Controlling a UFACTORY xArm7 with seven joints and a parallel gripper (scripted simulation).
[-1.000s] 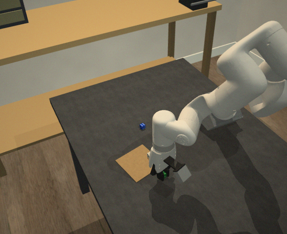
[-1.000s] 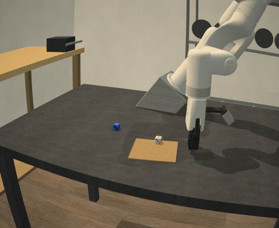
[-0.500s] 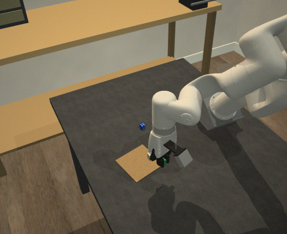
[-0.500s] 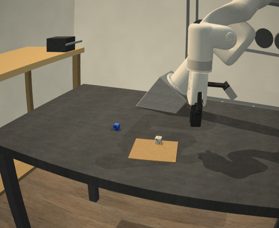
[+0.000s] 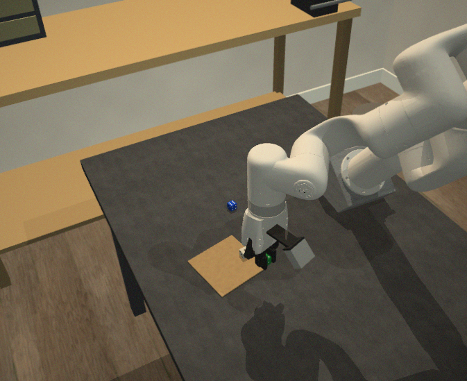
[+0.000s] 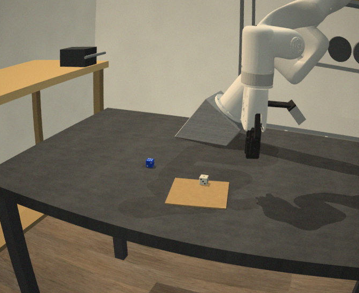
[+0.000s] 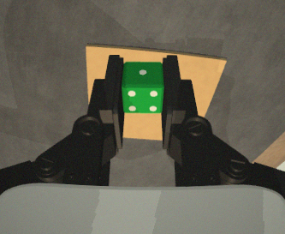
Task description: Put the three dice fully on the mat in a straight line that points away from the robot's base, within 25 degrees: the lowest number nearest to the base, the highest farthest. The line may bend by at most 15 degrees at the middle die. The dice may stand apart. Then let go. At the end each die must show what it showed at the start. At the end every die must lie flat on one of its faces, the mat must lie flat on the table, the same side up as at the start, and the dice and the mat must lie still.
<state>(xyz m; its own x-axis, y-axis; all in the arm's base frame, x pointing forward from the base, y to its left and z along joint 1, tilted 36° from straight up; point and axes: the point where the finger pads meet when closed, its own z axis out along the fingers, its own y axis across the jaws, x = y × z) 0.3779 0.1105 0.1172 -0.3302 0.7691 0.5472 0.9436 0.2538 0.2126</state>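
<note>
My hand is 120 mm above the tan square mat, 110 mm to the left of it and 50 mm short of it. From my hand the other things lie so: green die: 10 mm below; then white die: 120 mm to the right, 110 mm below, 10 mm behind; then blue die: 290 mm to the right, 110 mm below, 50 mm behind.
</note>
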